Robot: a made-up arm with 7 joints.
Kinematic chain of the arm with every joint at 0, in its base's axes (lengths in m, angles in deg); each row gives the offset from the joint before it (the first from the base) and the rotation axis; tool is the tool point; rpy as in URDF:
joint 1: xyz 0 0 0.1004 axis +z
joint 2: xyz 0 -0.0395 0.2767 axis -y
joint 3: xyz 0 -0.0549 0.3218 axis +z
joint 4: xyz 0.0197 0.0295 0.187 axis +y
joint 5: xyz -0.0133 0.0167 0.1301 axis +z
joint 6: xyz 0 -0.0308 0.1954 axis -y
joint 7: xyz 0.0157 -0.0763 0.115 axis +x
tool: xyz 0 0 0 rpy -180 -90 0
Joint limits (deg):
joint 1: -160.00..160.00
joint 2: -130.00..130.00
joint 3: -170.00..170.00
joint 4: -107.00..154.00
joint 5: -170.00..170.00
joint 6: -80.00..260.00
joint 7: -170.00..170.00
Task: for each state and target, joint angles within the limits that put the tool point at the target. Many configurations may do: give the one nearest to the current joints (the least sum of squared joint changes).
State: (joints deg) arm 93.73 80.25 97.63 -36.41 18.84 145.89 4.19
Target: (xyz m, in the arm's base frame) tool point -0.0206 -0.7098 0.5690
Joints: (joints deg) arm 71.60 82.62 100.25 -28.06 23.25 147.67 4.19
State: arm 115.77 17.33 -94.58 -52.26 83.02 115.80 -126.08
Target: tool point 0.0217 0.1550 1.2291
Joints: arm 113.43 -12.11 -91.92 -23.60 100.27 92.99 -126.08
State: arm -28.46 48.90 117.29 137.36 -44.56 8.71 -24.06
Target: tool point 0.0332 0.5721 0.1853
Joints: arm -62.81 80.72 126.11 110.14 -51.06 14.94 -24.06
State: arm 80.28 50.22 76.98 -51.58 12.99 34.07 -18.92
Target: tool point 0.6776 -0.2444 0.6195
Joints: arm 115.91 59.77 73.61 -74.12 6.54 38.29 -18.92
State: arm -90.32 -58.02 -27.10 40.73 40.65 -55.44 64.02
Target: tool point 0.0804 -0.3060 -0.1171
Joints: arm -70.56 -104.20 1.14 81.37 49.95 -61.42 64.02
